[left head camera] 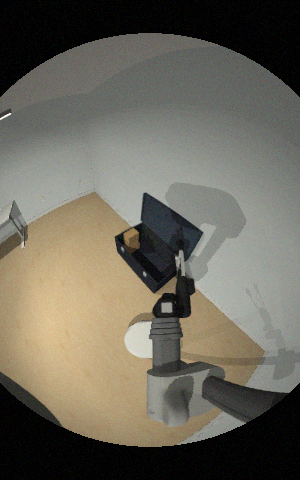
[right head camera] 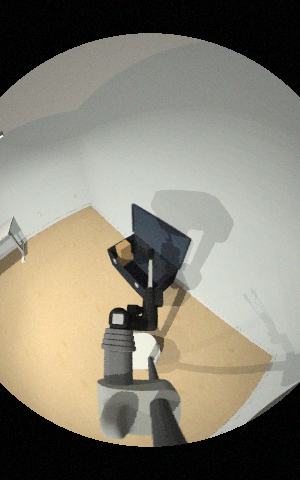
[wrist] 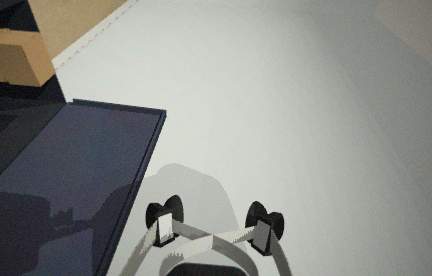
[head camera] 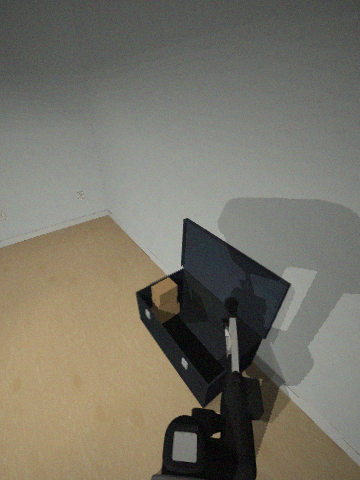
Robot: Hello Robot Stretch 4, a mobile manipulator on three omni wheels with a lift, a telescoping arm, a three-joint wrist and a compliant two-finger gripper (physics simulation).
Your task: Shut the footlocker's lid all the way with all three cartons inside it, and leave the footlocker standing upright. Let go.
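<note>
The dark footlocker (head camera: 170, 347) (left head camera: 134, 262) (right head camera: 125, 273) stands upright on the floor near the wall. Its lid (head camera: 210, 260) (left head camera: 160, 215) (right head camera: 150, 230) (wrist: 100, 145) is open, tilted up along the wall side. A tan carton (head camera: 164, 291) (left head camera: 131, 236) (right head camera: 123, 248) (wrist: 25, 60) sits inside at the left end; a shaded tan surface shows below it, and whether that is another carton I cannot tell. Other cartons cannot be made out. My gripper (head camera: 229, 314) (wrist: 215, 214) is open and empty. It overlaps the footlocker's right part in the head view and is beside the lid's edge in the wrist view.
The wall (head camera: 150, 150) (wrist: 300, 125) rises behind the lid and carries the robot's shadows. A room corner lies beyond the footlocker's left end. Grey furniture (left head camera: 14, 214) shows at the far left. A white round shape (left head camera: 139, 340) (right head camera: 146, 351) is on the floor under the arm.
</note>
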